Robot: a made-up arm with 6 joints. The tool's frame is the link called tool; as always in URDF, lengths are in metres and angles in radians.
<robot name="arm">
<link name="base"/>
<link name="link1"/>
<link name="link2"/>
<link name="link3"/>
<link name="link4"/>
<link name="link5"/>
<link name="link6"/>
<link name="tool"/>
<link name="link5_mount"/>
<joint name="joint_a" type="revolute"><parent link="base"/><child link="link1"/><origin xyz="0.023 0.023 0.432" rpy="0 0 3.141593"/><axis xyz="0 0 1"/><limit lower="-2.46" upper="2.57"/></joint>
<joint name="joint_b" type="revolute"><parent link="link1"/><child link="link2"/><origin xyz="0.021 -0.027 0.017" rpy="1.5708 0 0"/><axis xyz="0 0 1"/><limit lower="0.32" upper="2.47"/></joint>
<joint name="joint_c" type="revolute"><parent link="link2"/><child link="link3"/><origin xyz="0.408 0.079 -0.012" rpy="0 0 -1.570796"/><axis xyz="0 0 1"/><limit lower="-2.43" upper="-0.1"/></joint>
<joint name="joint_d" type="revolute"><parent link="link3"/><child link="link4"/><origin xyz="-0.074 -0.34 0.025" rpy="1.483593 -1.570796 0"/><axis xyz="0 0 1"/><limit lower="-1.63" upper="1.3"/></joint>
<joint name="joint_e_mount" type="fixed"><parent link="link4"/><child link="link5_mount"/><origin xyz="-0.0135 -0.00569 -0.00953"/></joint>
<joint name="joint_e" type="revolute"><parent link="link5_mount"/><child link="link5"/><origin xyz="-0.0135 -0.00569 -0.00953" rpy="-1.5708 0 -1.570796"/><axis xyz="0 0 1"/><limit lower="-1.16" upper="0.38"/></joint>
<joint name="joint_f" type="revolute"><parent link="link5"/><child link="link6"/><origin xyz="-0.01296 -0.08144 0.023" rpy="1.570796 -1.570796 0"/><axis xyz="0 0 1"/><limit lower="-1.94" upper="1.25"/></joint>
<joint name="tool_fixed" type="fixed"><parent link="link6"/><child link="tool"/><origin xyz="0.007 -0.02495 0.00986" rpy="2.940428 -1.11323 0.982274"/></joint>
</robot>
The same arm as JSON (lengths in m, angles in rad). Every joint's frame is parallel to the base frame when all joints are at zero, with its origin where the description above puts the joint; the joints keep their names.
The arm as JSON. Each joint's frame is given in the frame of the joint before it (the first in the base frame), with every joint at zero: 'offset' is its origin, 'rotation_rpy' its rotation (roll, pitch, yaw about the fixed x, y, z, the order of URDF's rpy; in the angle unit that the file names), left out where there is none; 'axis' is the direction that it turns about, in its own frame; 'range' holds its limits. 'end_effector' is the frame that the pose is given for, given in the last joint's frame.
{
  "length_unit": "m",
  "angle_unit": "rad",
  "chain": [
    {
      "id": "joint_a",
      "offset": [
        0.023,
        0.023,
        0.432
      ],
      "axis": "+z",
      "range": [
        -2.46,
        2.57
      ]
    },
    {
      "id": "joint_b",
      "offset": [
        -0.021,
        0.027,
        0.017
      ],
      "axis": "+y",
      "range": [
        0.32,
        2.47
      ]
    },
    {
      "id": "joint_c",
      "offset": [
        -0.408,
        -0.012,
        0.079
      ],
      "axis": "+y",
      "range": [
        -2.43,
        -0.1
      ]
    },
    {
      "id": "joint_d",
      "offset": [
        0.34,
        0.025,
        0.074
      ],
      "axis": [
        0.9962,
        0.0,
        0.0871
      ],
      "range": [
        -1.63,
        1.3
      ]
    },
    {
      "id": "joint_e",
      "offset": [
        -0.018,
        -0.027,
        -0.013
      ],
      "axis": "+y",
      "range": [
        -1.16,
        0.38
      ]
    },
    {
      "id": "joint_f",
      "offset": [
        0.08,
        0.023,
        0.02
      ],
      "axis": [
        0.9962,
        0.0,
        0.0871
      ],
      "range": [
        -1.94,
        1.25
      ]
    }
  ],
  "end_effector": {
    "offset": [
      0.012,
      0.007,
      -0.024
    ],
    "rotation_rpy": [
      -0.8664,
      -0.4603,
      0.2773
    ]
  }
}

